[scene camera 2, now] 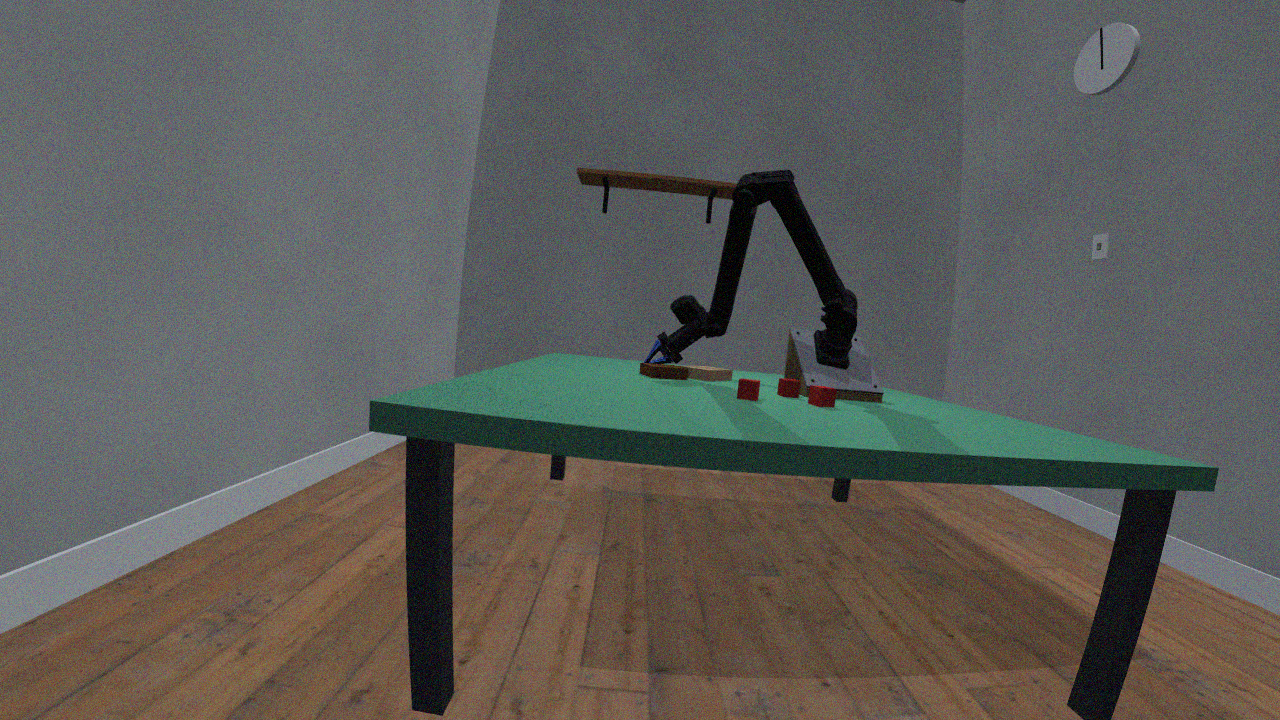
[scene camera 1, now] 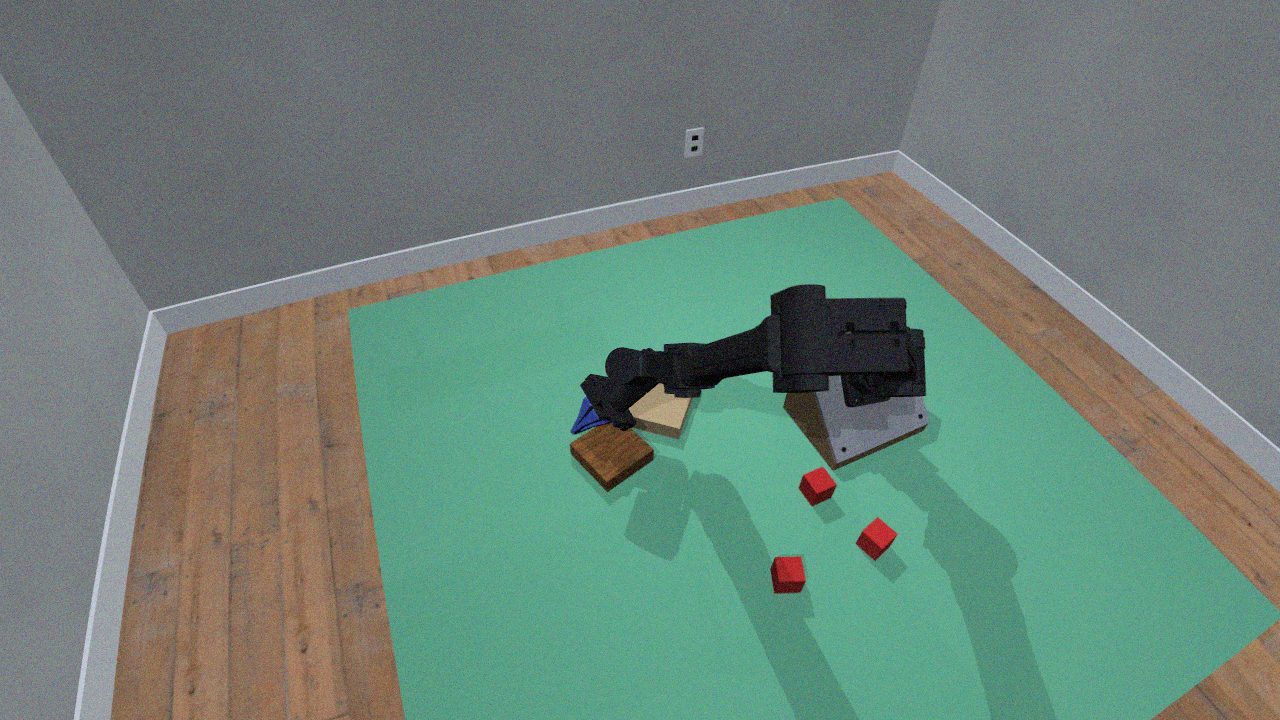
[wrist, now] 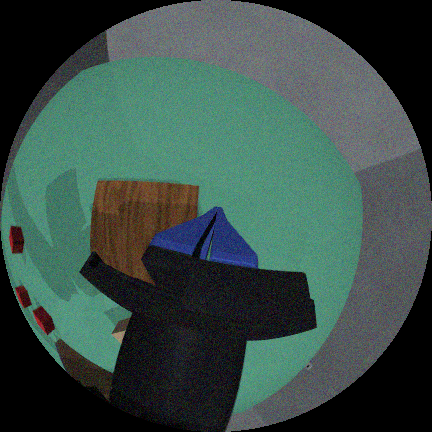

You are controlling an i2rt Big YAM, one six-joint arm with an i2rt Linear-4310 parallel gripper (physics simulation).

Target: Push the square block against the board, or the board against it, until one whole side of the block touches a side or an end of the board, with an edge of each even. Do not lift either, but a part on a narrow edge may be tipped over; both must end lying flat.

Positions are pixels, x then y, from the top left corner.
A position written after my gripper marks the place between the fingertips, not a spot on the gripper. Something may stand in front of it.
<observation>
My gripper (scene camera 1: pixel 573 432) is shut and touches a dark brown square block (scene camera 1: pixel 610 456). A light tan board (scene camera 1: pixel 657 412) sits on the table.
</observation>
